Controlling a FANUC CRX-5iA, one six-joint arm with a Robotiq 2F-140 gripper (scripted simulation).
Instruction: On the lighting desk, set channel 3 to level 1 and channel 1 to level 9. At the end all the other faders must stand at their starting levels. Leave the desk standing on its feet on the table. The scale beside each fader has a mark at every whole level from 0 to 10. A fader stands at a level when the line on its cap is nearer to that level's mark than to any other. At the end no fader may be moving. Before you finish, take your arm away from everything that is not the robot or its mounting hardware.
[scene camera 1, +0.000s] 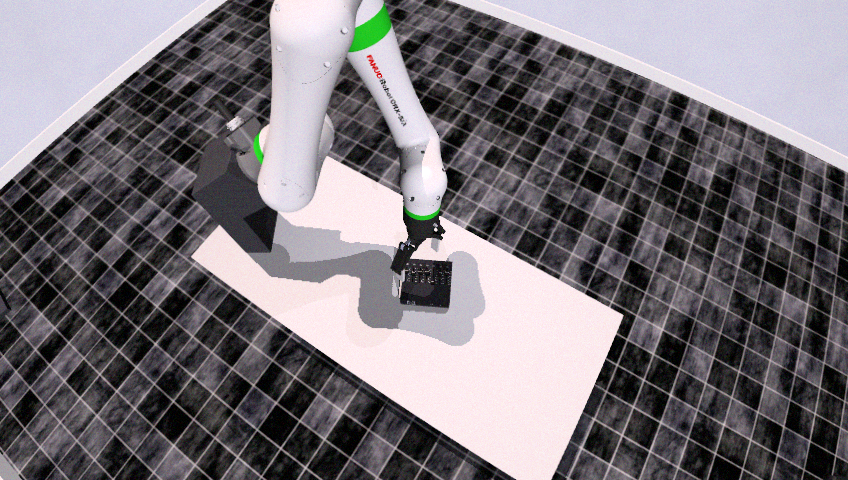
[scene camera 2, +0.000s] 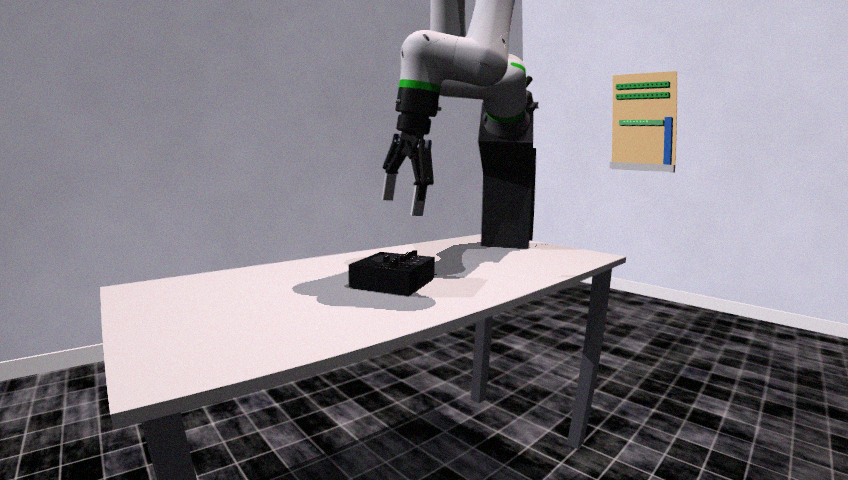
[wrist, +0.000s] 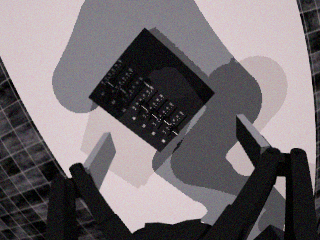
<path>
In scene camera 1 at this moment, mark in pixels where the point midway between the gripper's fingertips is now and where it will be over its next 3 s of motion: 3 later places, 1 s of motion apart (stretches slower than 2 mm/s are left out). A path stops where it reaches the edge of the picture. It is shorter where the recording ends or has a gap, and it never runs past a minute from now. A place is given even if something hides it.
My gripper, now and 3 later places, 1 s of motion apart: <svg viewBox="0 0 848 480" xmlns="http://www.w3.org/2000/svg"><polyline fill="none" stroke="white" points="417,263 427,264 448,260 447,262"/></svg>
</path>
